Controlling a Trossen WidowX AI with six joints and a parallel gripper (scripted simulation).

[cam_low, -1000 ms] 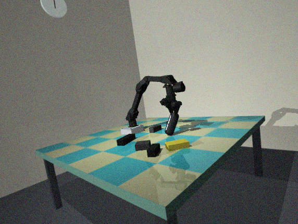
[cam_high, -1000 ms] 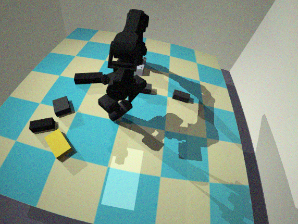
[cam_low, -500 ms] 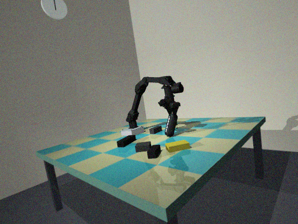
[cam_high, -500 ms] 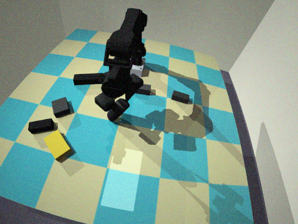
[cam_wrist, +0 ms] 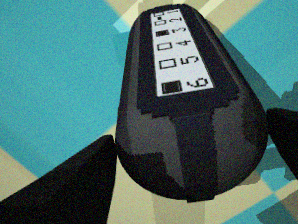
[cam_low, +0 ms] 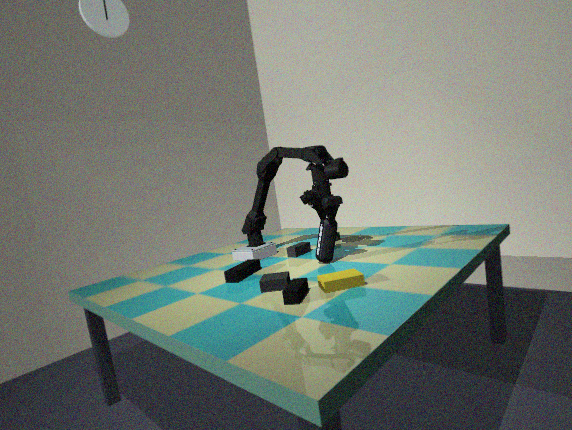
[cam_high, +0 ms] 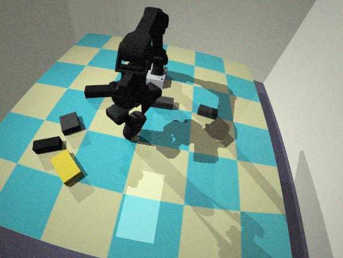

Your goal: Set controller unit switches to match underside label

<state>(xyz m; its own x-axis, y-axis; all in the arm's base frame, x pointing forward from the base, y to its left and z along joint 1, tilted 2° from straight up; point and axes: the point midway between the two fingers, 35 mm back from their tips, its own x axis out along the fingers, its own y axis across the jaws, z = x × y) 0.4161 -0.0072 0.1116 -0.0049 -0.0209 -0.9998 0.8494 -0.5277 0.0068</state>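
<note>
Right now the long dark block is 230 mm to the right of my gripper tip, 220 mm behind it and 110 mm below it. Also, from my gripper tip: yellow block (220 mm to the right, 180 mm ahead, 120 mm below).
</note>
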